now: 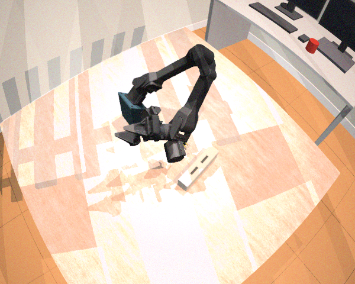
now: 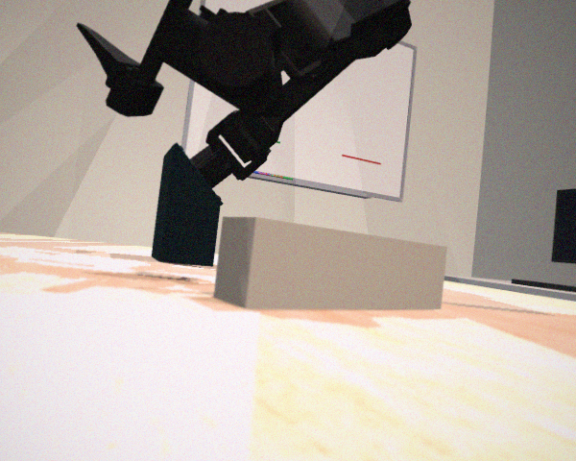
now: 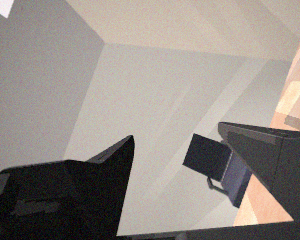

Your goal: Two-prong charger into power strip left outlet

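The two-prong charger is 26 cm below my gripper tip, 24 cm to the left of it and 6 cm ahead of it.
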